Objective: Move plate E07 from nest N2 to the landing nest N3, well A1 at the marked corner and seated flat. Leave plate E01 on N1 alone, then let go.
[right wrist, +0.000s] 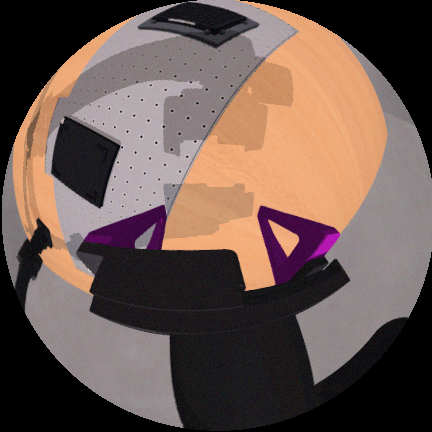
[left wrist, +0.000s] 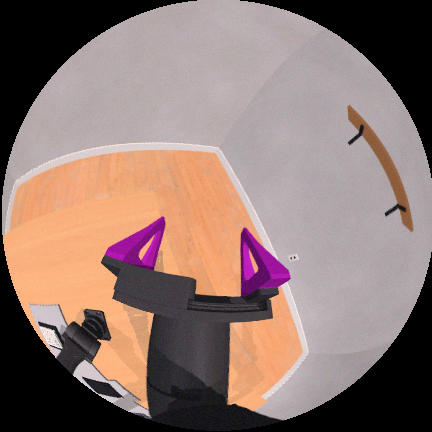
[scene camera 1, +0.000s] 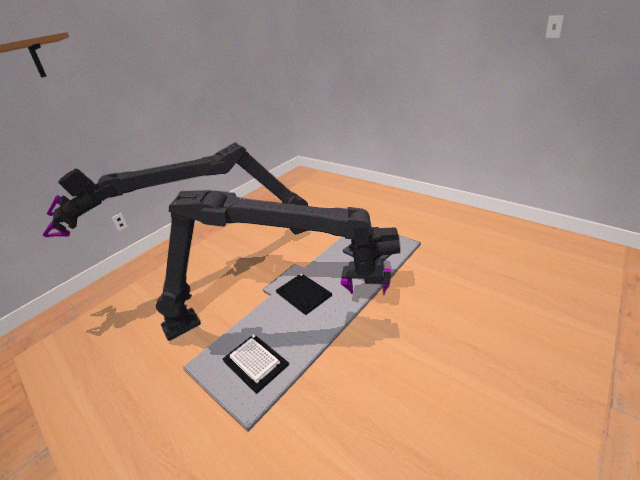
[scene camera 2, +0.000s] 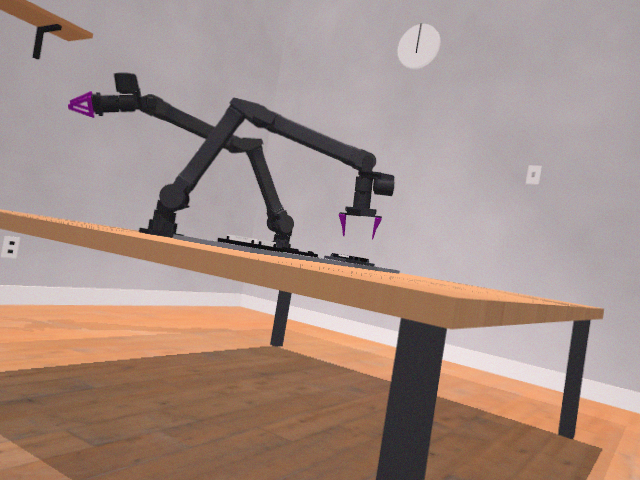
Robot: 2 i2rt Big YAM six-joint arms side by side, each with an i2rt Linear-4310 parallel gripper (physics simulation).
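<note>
A white plate (scene camera 1: 254,357) (left wrist: 50,336) sits in the near black nest (scene camera 1: 256,386). A black plate (right wrist: 200,17) sits on the far nest (right wrist: 216,42), mostly hidden behind the right gripper in scene camera 1. The middle nest (scene camera 1: 303,293) (right wrist: 85,162) (left wrist: 100,387) is bare, with corner marks and a small pale mark at one corner. No plate or nest labels are readable. My right gripper (scene camera 1: 368,292) (scene camera 2: 358,236) (right wrist: 213,210) is open and empty, pointing down above the board near its far part. My left gripper (scene camera 1: 47,223) (scene camera 2: 77,104) (left wrist: 203,225) is open and empty, raised far from the nests.
The grey perforated board (scene camera 1: 227,382) (right wrist: 135,100) lies on the wooden table (scene camera 1: 465,361) (scene camera 2: 439,304) and bears the nests. The right arm's base (scene camera 1: 180,325) stands beside it. The two arms cross above the table. A wall shelf (scene camera 1: 36,42) (left wrist: 385,160) hangs beyond the left gripper.
</note>
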